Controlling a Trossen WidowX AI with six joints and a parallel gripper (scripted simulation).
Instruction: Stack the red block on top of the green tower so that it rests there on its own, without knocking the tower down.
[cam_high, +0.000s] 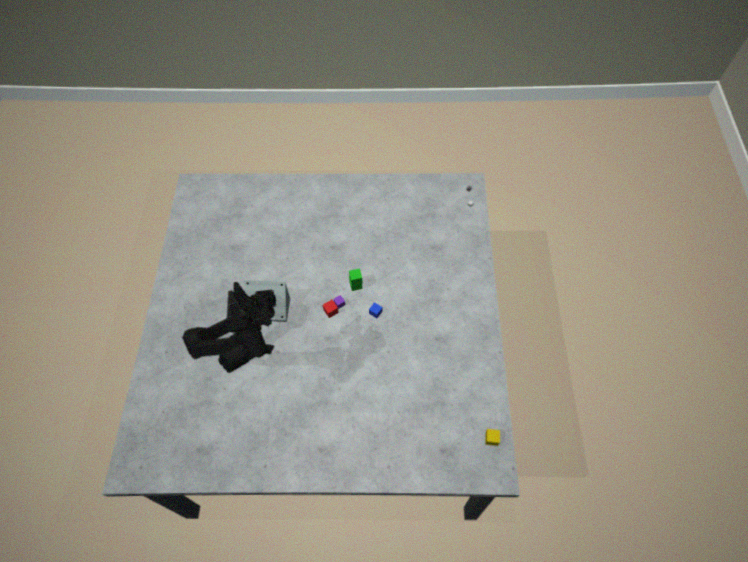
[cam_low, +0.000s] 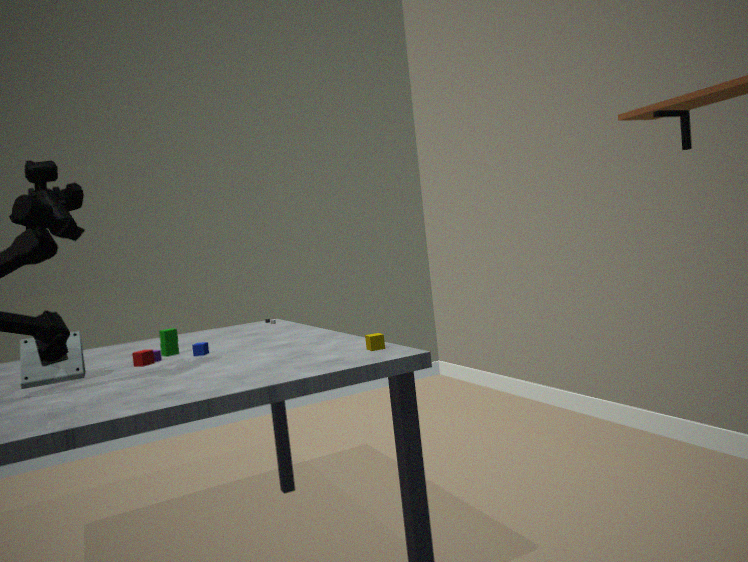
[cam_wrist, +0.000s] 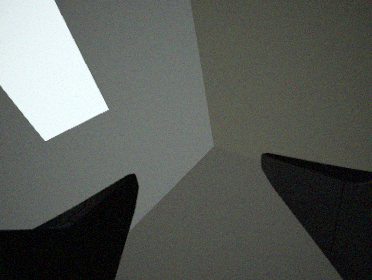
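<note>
Now: the red block 53 cm below my gripper tip, 22 cm ahead of it and 19 cm to the left of it. Also, from my gripper tip: purple block: 53 cm below, 26 cm ahead, 22 cm to the left; blue block: 53 cm below, 39 cm ahead, 18 cm to the left; yellow block: 75 cm ahead, 53 cm below, 31 cm to the right.
</note>
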